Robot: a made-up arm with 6 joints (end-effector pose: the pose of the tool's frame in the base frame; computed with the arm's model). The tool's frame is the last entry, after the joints. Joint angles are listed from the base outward.
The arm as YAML. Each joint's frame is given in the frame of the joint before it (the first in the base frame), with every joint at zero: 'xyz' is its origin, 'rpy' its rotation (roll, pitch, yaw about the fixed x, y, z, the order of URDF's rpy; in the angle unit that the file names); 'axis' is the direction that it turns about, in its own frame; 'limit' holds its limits. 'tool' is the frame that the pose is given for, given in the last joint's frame.
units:
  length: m
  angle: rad
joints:
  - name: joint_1
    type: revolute
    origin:
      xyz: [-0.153, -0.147, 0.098]
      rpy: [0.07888, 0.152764, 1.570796]
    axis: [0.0, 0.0, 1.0]
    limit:
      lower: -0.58
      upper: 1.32
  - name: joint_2
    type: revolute
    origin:
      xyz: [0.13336, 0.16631, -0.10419]
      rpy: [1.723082, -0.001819, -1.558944]
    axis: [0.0, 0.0, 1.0]
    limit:
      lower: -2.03
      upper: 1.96
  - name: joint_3
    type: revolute
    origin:
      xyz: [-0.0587, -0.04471, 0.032]
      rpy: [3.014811, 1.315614, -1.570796]
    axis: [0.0, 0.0, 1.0]
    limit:
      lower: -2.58
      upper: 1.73
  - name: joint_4
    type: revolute
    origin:
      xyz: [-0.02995, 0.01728, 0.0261]
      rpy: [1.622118, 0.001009, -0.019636]
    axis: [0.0, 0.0, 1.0]
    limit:
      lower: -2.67
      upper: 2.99
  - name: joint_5
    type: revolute
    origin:
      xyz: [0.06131, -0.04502, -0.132]
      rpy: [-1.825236, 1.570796, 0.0]
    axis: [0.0, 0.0, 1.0]
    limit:
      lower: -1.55
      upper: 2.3
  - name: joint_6
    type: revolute
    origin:
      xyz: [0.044, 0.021, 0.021]
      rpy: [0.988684, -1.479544, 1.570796]
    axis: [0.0, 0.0, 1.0]
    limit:
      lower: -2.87
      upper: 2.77
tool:
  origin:
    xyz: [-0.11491, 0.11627, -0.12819]
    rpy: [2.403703, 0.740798, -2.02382]
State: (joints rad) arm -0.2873 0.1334 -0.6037 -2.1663 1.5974 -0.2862
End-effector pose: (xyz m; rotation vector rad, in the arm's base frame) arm -0.6013 -0.0161 -0.2195 1.7762 -1.9295 -0.3086
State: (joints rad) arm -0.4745 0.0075 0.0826 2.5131 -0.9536 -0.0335
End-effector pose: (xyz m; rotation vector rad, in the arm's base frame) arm -0.3380 0.1492 0.0436 0.9807 1.4283 1.3136
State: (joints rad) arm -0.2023 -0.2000 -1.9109 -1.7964 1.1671 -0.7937
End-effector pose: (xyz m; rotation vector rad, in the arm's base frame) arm -0.3796 0.0856 -0.2536 -0.3048 2.9752 -0.5961
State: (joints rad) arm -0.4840 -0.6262 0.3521 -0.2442 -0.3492 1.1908
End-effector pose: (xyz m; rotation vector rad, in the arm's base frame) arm -0.5684 -0.0690 -0.0702 1.9234 -1.7434 0.1284
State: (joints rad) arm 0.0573 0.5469 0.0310 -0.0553 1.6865 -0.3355
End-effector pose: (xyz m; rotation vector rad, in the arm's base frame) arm -0.5126 0.0723 -0.2516 -1.9621 -0.3025 0.4422
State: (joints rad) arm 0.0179 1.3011 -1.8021 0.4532 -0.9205 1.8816
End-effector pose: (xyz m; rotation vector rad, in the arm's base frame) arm -0.1242 0.2243 -0.0437 0.0314 1.6769 0.5417
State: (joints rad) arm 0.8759 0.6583 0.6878 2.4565 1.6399 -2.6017
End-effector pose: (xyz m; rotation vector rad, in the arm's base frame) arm -0.2111 -0.2790 -0.0115 -1.6151 0.0964 -1.1731
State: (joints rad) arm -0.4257 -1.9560 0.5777 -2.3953 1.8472 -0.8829
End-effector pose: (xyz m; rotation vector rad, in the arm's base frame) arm -0.4052 -0.2342 0.1767 1.1778 0.0392 -2.1760
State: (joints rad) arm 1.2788 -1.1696 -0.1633 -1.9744 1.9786 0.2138
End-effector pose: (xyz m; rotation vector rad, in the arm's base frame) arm -0.1214 -0.5325 0.2245 0.6752 0.9867 -0.7420
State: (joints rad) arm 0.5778 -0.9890 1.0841 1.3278 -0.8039 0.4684
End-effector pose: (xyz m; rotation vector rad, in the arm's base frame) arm -0.4805 -0.2921 0.2047 1.1539 -1.3617 -1.4083
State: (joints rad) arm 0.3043 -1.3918 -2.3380 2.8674 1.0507 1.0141
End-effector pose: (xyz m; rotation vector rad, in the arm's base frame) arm -0.2346 0.0365 0.1231 -0.8668 0.2774 -1.5520
